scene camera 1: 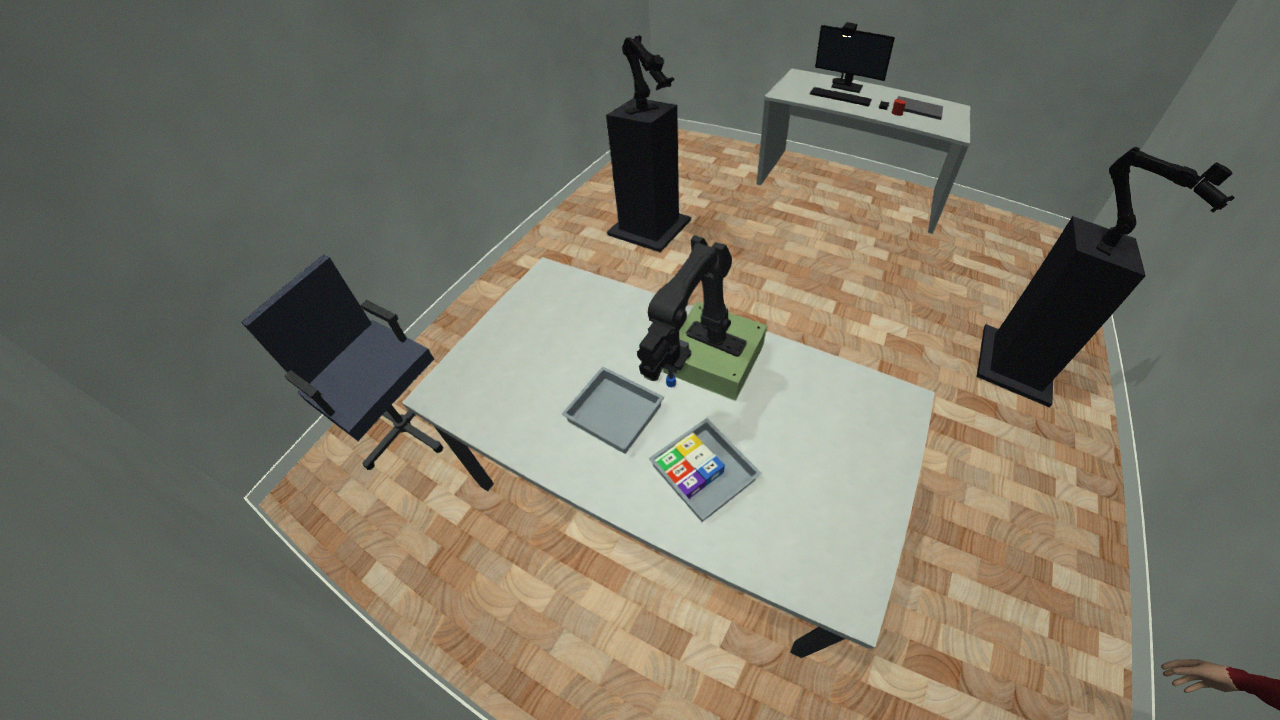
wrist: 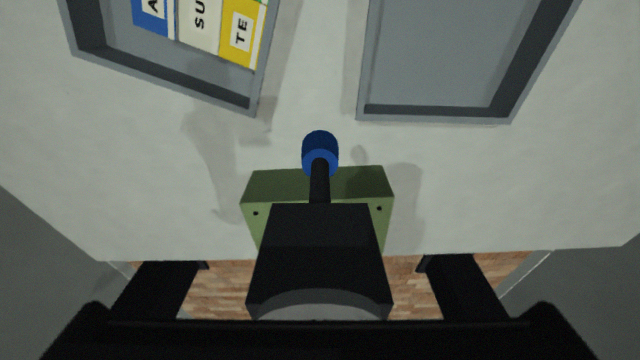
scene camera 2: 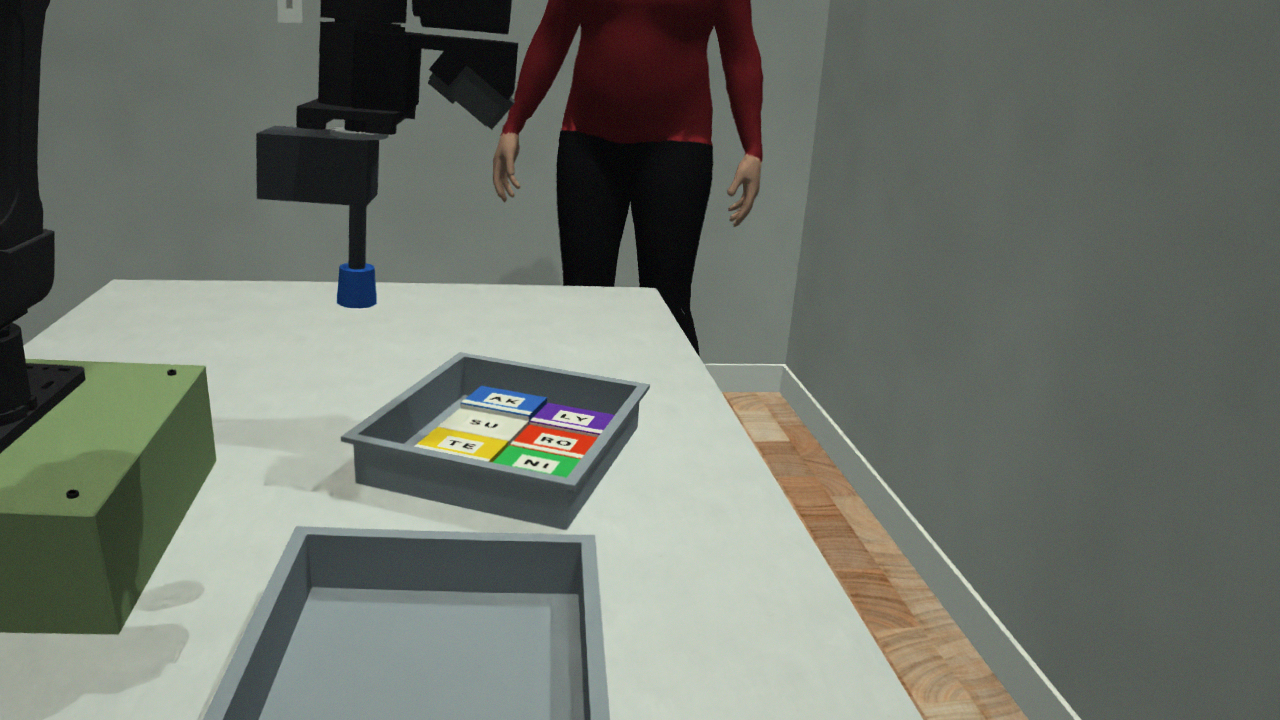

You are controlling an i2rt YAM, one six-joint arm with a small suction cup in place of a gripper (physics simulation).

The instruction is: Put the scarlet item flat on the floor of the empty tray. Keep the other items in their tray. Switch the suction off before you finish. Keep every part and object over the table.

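Pixels of known places: hand at its tool point: [scene camera 1: 671, 383] [wrist: 319, 147] [scene camera 2: 356, 301]; arm's base at its link origin: [scene camera 1: 716, 339].
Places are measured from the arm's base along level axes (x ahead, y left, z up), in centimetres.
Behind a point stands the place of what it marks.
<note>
The scarlet item [scene camera 1: 680, 471] @(z -6.0, x 45.9, y 12.1 cm) [scene camera 2: 554, 439] @(z -6.0, x 45.6, y 12.2 cm), marked RO, lies flat in the filled tray [scene camera 1: 732, 497] @(z -9.2, x 44.4, y 28.6 cm) [scene camera 2: 460, 498] @(z -9.4, x 37.2, y 6.7 cm) [wrist: 165, 82] @(z -5.3, x 31.4, y 21.8 cm), between the purple and green items; it does not show in the wrist view. The empty tray [scene camera 1: 613, 410] @(z -10.0, x 36.0, y -18.7 cm) [scene camera 2: 429, 653] @(z -10.0, x 36.6, y -13.9 cm) [wrist: 435, 60] @(z -10.0, x 33.4, y -17.2 cm) stands beside that tray. My gripper, a blue suction cup [scene camera 1: 671, 381] [scene camera 2: 356, 302] [wrist: 320, 145], hangs above the table near the green base block, away from both trays. It holds nothing, so it is open.
The filled tray also holds a blue item [scene camera 1: 711, 469] @(z -5.0, x 41.3, y 19.8 cm) [scene camera 2: 503, 400] @(z -5.0, x 40.6, y 18.9 cm) [wrist: 155, 17] @(z -5.0, x 38.8, y 19.6 cm), a white one [scene camera 2: 485, 422] @(z -5.6, x 39.0, y 14.8 cm), a yellow one [scene camera 2: 461, 444] @(z -5.5, x 37.1, y 9.8 cm), a purple one [scene camera 2: 572, 417] @(z -5.6, x 47.5, y 16.5 cm) and a green one [scene camera 2: 537, 462] @(z -5.9, x 44.0, y 7.4 cm). The green base block [scene camera 1: 716, 371] @(z -0.3, x 12.0, y 6.2 cm) [scene camera 2: 107, 447] @(z -0.3, x 11.0, y -3.0 cm) carries the arm.
</note>
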